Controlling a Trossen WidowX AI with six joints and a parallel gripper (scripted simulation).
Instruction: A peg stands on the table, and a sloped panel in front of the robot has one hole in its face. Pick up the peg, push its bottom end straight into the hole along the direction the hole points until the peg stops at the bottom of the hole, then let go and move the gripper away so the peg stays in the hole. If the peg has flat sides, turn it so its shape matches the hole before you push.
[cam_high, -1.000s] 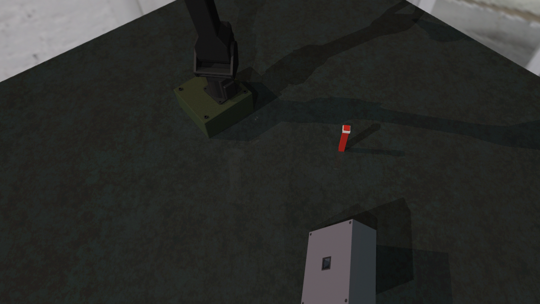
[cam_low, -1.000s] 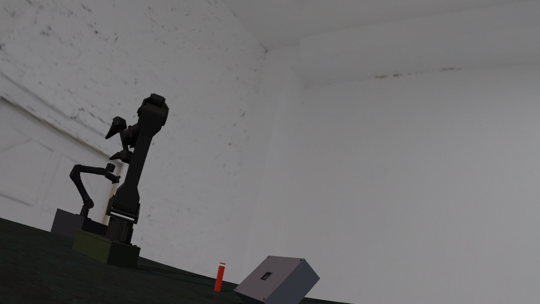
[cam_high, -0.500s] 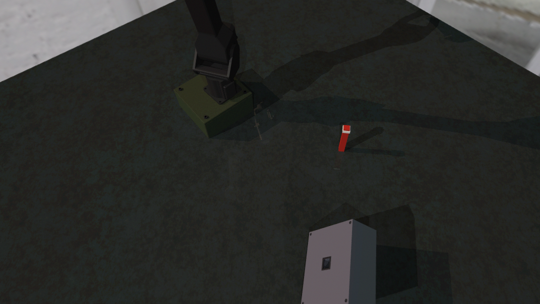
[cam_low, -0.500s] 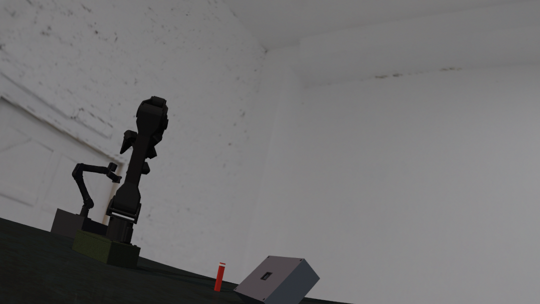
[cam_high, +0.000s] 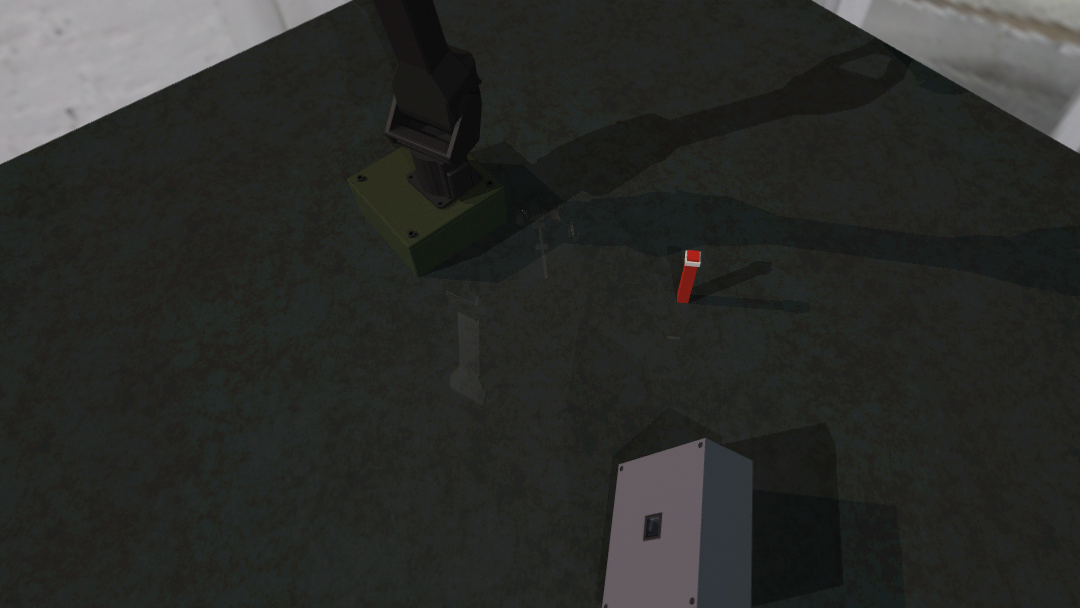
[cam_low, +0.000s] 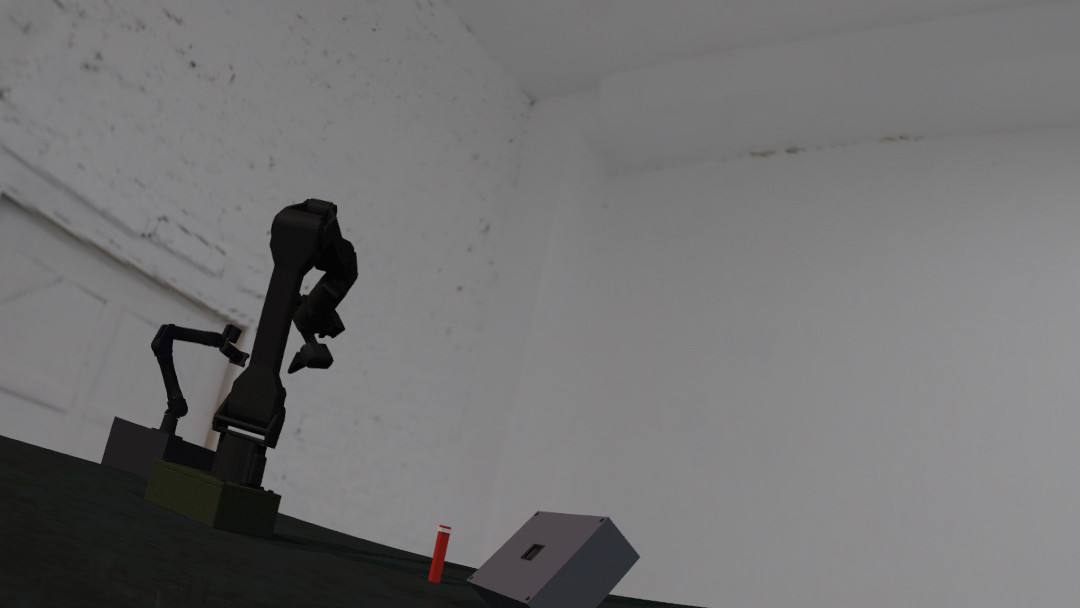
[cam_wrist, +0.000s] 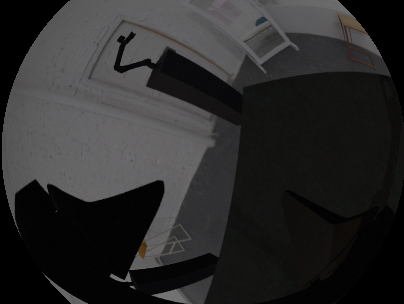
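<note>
The red peg lies 48 cm ahead of my gripper tip, 22 cm to the right of it and 26 cm below it. Also, from my gripper tip: sloped panel: 65 cm ahead, 44 cm to the right, 26 cm below.
</note>
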